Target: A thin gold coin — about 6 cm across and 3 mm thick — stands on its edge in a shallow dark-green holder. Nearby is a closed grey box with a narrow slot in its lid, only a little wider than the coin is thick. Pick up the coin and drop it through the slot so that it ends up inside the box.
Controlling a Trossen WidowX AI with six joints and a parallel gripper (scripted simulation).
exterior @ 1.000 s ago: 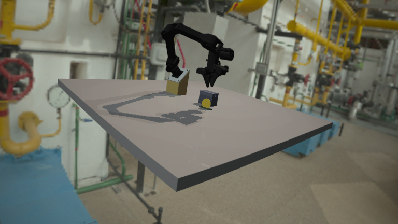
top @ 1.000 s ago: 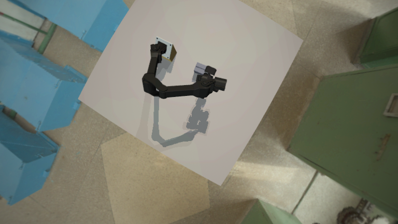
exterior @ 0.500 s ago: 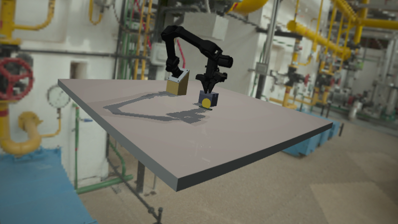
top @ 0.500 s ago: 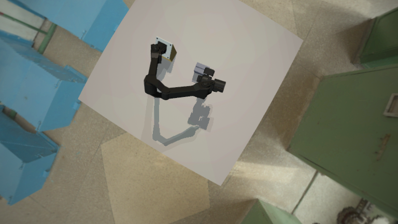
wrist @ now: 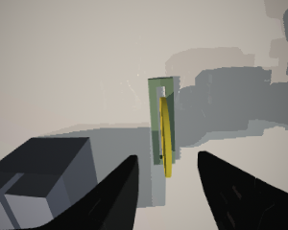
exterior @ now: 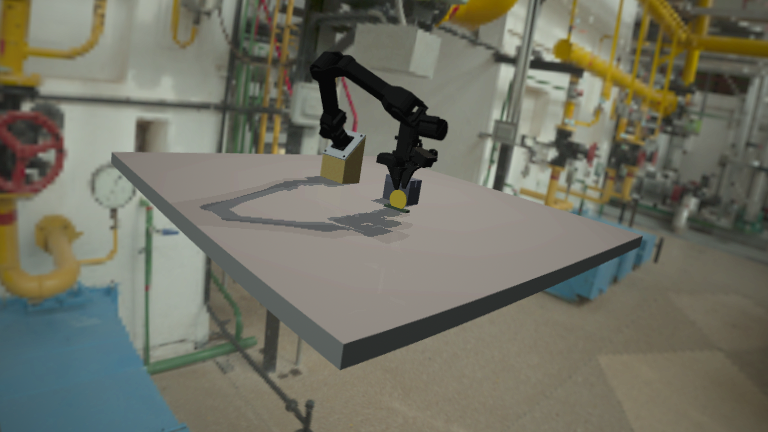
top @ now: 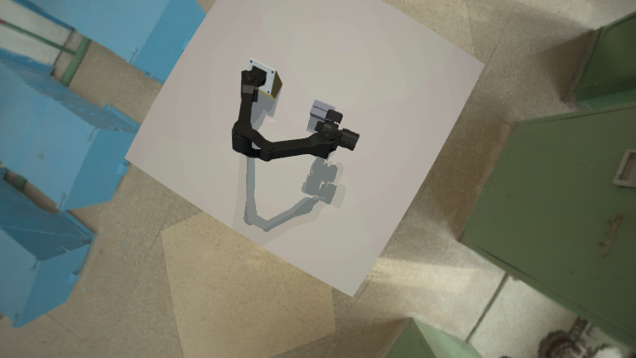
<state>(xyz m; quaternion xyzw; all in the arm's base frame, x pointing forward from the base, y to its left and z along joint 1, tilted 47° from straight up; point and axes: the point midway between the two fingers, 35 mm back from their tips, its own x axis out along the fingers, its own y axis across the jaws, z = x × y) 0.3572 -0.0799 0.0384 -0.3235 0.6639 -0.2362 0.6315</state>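
The gold coin lies 3 cm below my gripper tip.
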